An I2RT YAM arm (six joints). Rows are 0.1 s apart.
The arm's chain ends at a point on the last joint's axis. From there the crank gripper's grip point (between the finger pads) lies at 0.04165 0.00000 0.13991 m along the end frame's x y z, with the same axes.
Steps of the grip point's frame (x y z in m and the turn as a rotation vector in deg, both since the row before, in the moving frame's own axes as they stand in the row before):
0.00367 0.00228 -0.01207 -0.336 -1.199 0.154
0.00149 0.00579 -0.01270 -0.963 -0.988 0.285
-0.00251 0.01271 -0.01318 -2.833 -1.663 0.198
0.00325 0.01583 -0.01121 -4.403 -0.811 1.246
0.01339 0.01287 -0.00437 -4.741 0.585 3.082
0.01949 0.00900 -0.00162 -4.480 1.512 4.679
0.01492 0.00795 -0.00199 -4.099 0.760 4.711
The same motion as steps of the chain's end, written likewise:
0.00661 0.00135 -0.01291 -0.336 -1.199 0.154
0.00391 0.00323 -0.01338 -0.963 -0.988 0.285
0.00158 0.00563 -0.01415 -2.833 -1.663 0.198
0.00536 0.00418 -0.01134 -4.403 -0.811 1.246
0.01234 -0.00095 -0.00337 -4.741 0.585 3.082
0.01641 -0.00542 0.00009 -4.480 1.512 4.679
0.01362 -0.00551 -0.00095 -4.099 0.760 4.711

